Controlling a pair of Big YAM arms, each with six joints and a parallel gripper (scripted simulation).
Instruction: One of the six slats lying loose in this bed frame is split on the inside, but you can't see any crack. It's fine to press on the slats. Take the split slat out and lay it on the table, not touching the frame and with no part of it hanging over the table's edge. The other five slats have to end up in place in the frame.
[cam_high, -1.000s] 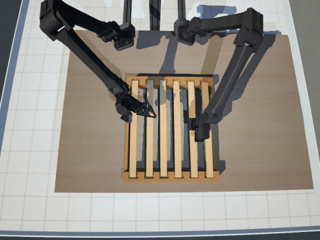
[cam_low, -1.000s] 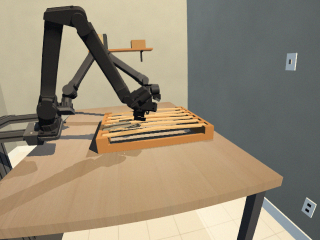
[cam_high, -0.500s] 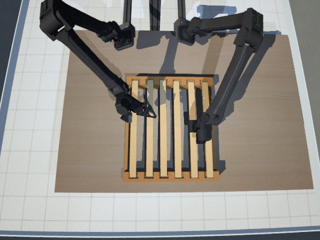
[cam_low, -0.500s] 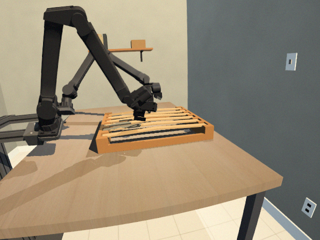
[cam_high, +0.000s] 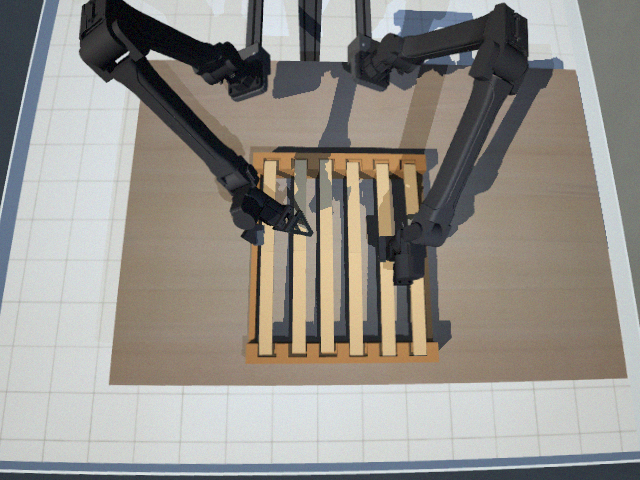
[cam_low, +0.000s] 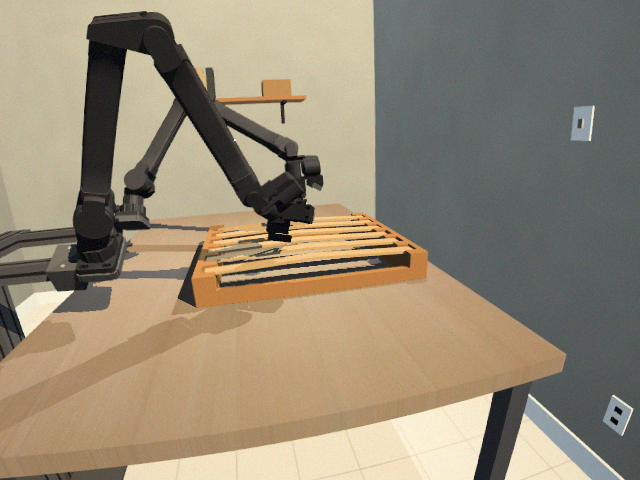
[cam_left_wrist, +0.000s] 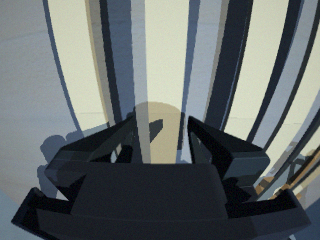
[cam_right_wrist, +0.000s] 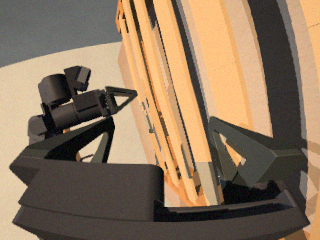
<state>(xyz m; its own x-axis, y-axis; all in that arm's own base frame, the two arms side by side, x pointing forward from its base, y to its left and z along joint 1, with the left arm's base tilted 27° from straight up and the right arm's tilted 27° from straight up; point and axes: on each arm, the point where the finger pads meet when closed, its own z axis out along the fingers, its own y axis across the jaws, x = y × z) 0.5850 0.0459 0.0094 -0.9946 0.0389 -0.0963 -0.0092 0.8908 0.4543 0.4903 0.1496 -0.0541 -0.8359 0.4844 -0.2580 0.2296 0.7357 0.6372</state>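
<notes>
Right now my left hand is 3 cm past the orange bed frame, 14 cm to the left of it and 8 cm above it.
Right now the orange bed frame is 60 mm ahead of my right hand, 110 mm to the left of it and 120 mm below it.
</notes>
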